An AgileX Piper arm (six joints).
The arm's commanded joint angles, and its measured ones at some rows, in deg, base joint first. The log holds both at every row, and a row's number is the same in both.
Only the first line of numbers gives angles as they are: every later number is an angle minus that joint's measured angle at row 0.
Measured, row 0:
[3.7 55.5 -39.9 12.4 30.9 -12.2]
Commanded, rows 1 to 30:
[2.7 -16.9 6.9 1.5 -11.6 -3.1]
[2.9 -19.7 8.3 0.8 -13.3 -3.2]
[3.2 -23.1 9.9 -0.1 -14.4 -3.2]
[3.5 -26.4 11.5 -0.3 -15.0 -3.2]
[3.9 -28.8 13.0 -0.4 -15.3 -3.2]
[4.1 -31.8 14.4 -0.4 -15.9 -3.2]
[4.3 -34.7 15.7 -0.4 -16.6 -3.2]
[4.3 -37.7 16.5 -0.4 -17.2 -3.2]
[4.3 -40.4 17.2 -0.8 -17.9 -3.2]
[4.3 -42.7 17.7 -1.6 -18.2 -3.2]
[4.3 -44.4 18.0 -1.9 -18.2 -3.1]
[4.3 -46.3 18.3 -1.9 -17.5 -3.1]
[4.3 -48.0 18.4 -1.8 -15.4 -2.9]
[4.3 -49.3 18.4 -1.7 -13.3 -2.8]
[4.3 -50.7 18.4 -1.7 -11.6 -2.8]
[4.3 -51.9 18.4 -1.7 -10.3 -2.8]
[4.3 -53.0 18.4 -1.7 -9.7 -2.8]
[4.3 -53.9 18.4 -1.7 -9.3 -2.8]
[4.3 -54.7 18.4 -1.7 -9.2 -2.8]
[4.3 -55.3 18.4 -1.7 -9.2 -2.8]
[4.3 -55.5 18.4 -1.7 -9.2 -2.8]
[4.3 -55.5 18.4 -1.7 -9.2 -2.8]
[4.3 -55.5 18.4 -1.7 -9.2 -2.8]
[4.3 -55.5 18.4 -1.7 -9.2 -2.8]
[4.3 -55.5 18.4 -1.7 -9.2 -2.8]
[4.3 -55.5 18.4 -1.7 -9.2 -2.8]
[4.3 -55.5 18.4 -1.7 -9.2 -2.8]
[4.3 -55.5 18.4 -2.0 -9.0 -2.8]
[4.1 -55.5 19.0 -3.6 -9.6 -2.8]
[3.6 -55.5 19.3 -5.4 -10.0 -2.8]
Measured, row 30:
[4.3 -55.2 18.2 -1.3 -9.3 -2.5]
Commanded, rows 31 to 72:
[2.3 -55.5 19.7 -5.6 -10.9 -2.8]
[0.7 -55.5 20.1 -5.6 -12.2 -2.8]
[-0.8 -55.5 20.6 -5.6 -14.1 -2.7]
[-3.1 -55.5 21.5 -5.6 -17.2 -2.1]
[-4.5 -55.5 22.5 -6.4 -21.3 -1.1]
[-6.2 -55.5 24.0 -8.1 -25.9 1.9]
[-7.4 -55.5 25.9 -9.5 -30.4 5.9]
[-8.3 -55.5 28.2 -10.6 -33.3 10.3]
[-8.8 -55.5 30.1 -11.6 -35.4 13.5]
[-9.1 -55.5 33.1 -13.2 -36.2 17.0]
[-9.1 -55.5 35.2 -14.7 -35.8 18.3]
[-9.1 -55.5 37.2 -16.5 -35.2 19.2]
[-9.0 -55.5 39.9 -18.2 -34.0 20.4]
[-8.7 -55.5 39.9 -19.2 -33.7 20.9]
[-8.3 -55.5 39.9 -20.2 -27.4 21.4]
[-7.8 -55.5 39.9 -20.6 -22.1 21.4]
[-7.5 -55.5 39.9 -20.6 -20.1 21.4]
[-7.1 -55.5 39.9 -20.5 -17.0 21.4]
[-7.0 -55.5 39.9 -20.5 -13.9 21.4]
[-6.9 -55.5 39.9 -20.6 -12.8 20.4]
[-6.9 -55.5 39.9 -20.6 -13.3 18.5]
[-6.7 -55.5 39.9 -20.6 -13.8 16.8]
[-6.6 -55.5 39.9 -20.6 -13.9 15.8]
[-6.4 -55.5 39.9 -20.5 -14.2 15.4]
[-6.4 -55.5 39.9 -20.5 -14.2 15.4]
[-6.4 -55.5 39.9 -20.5 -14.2 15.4]
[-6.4 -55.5 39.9 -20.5 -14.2 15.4]
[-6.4 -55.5 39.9 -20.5 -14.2 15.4]
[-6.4 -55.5 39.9 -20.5 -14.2 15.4]
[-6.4 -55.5 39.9 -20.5 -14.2 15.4]
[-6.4 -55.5 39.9 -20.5 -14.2 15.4]
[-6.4 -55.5 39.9 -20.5 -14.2 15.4]
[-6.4 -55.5 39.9 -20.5 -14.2 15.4]
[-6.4 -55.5 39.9 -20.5 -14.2 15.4]
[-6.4 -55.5 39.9 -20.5 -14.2 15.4]
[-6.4 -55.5 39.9 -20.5 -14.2 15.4]
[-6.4 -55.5 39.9 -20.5 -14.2 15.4]
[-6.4 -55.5 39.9 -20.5 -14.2 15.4]
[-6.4 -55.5 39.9 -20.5 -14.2 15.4]
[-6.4 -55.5 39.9 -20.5 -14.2 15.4]
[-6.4 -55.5 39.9 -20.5 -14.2 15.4]
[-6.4 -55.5 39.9 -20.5 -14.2 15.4]
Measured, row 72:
[-6.5 -55.3 39.8 -20.2 -14.0 15.8]
